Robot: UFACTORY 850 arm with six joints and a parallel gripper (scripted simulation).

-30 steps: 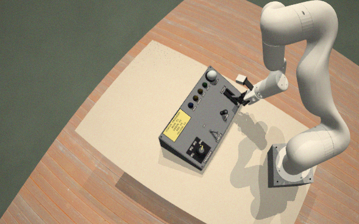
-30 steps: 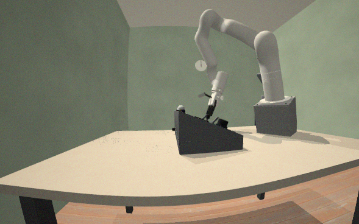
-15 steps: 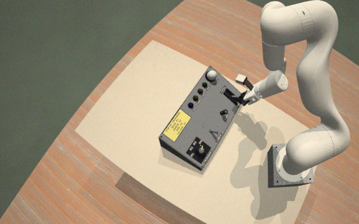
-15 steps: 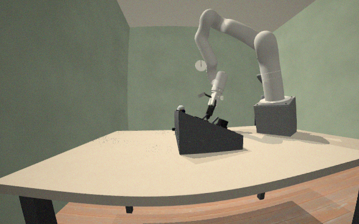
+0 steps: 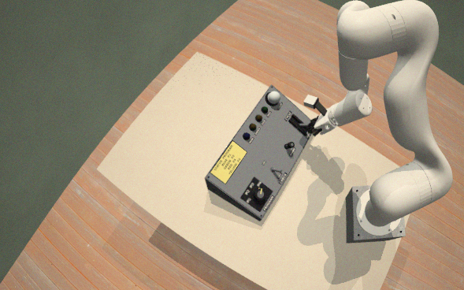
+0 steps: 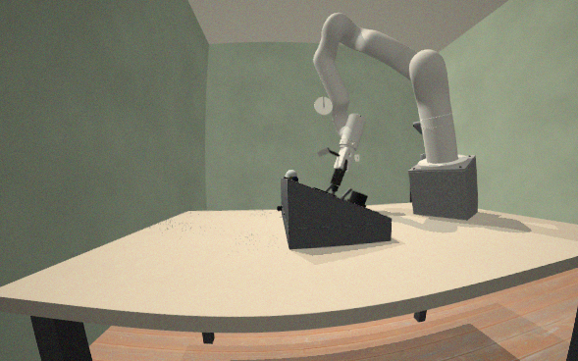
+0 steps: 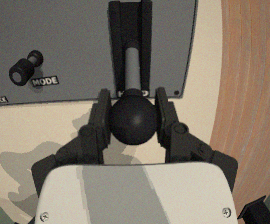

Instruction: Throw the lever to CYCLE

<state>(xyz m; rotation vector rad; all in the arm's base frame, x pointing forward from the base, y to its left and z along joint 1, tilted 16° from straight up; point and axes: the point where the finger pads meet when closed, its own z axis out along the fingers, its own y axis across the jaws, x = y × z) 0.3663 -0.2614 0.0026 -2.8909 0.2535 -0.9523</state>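
My hand is 30 mm short of the lever and 20 mm above it. The rest, counted from my hand: grey sloped console: 160 mm to the left, 100 mm ahead, 60 mm below; rotary selector: 340 mm to the left, 100 mm ahead, 40 mm below; toggle: 110 mm to the left, 60 mm ahead, 30 mm below.
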